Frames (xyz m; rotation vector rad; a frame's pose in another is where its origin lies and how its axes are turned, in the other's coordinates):
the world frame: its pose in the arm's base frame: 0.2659 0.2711 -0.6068 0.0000 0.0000 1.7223
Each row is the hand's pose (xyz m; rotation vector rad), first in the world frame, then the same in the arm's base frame.
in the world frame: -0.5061 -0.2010 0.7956 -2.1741 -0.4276 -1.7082
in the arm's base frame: 0.5410 -0.1989 0.1888 -0.9036 -1.5950 -0.6160
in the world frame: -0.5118 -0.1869 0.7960 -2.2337 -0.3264 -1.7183
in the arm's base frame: 0.5279 -0.2066 0.1892 -0.9948 -1.5708 -0.6501
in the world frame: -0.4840 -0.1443 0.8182 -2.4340 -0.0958 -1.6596
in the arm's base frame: 0.4816 -0.1856 0.2114 -1.2421 -1.5668 -0.7089
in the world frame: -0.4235 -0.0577 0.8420 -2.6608 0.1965 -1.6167
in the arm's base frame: 0.3869 -0.1388 0.2352 -1.5265 -1.5327 -0.8330
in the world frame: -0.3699 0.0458 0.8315 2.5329 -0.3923 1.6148
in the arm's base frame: 0.2765 -0.1015 0.2247 -1.6494 -1.4105 -1.0002
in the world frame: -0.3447 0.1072 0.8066 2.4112 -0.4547 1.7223
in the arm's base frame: 0.2120 -0.0858 0.1998 -1.6218 -1.2975 -1.0885
